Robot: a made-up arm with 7 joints. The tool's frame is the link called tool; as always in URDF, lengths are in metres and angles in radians.
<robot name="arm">
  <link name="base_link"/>
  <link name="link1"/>
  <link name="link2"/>
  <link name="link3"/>
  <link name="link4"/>
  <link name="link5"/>
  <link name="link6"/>
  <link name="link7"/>
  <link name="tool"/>
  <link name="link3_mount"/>
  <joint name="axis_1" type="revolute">
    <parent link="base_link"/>
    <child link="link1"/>
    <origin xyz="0 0 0.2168" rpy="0 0 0"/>
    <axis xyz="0 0 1"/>
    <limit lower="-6.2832" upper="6.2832" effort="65" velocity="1.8"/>
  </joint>
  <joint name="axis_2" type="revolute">
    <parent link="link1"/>
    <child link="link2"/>
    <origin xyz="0 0 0" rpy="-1.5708 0 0"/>
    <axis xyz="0 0 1"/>
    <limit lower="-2.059" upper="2.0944" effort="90" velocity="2.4"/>
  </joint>
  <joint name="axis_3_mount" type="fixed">
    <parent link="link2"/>
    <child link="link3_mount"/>
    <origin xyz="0 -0.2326 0" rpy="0 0 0"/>
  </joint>
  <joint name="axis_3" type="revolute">
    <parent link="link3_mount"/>
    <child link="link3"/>
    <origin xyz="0 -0.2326 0" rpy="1.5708 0 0"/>
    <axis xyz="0 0 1"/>
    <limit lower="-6.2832" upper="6.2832" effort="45" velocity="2"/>
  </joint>
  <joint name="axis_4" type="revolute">
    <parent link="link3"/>
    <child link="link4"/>
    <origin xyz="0.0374 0 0" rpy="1.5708 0 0"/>
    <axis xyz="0 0 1"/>
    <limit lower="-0.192" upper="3.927" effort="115" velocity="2.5"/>
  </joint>
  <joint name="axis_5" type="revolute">
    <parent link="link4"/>
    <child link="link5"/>
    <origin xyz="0.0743 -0.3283 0" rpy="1.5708 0 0"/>
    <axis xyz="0 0 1"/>
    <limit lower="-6.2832" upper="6.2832" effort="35" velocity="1"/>
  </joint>
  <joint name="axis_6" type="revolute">
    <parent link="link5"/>
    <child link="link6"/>
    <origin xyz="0 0 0" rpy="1.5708 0 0"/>
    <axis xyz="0 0 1"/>
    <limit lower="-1.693" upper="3.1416" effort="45" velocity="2.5"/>
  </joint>
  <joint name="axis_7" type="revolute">
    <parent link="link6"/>
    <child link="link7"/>
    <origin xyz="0.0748 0.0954 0" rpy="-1.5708 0 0"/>
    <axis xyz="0 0 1"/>
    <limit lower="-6.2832" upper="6.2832" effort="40" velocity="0.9"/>
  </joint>
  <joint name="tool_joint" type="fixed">
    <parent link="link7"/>
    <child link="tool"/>
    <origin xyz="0 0 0" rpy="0 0 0"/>
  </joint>
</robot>
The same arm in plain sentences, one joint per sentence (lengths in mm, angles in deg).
The arm has seven revolute joints in a row. What follows holds with every joint at zero, and every direction is one of the base frame's. Joint 1 is mounted 216.8 mm along +z from the base frame's origin and rotates about +z, from -360 to 360 deg. Joint 2 is mounted at the same point as joint 1 and rotates about +y, from -117.97 to 120 deg. Joint 3 is mounted 465.2 mm along +z from joint 2 and rotates about +z, from -360 to 360 deg. Joint 4 is mounted 37.4 mm along +x from joint 3 and rotates about -y, from -11 to 225 deg. Joint 5 is mounted 74.3 mm along +x and 328.3 mm along -z from joint 4 and rotates about -z, from -360 to 360 deg. Joint 6 is mounted at the same point as joint 5 and rotates about +y, from -97 to 180 deg. Joint 7 is mounted 74.8 mm along +x and 95.4 mm along -z from joint 6 and rotates about -z, from -360 to 360 deg. The tool frame, which is the frame that the pose is given for, is mounted at the same point as joint 7; its axes are the base frame's turned by roll -180, pitch 0 and yaw 0 deg (as in URDF: about the fixed x, then y, then z).
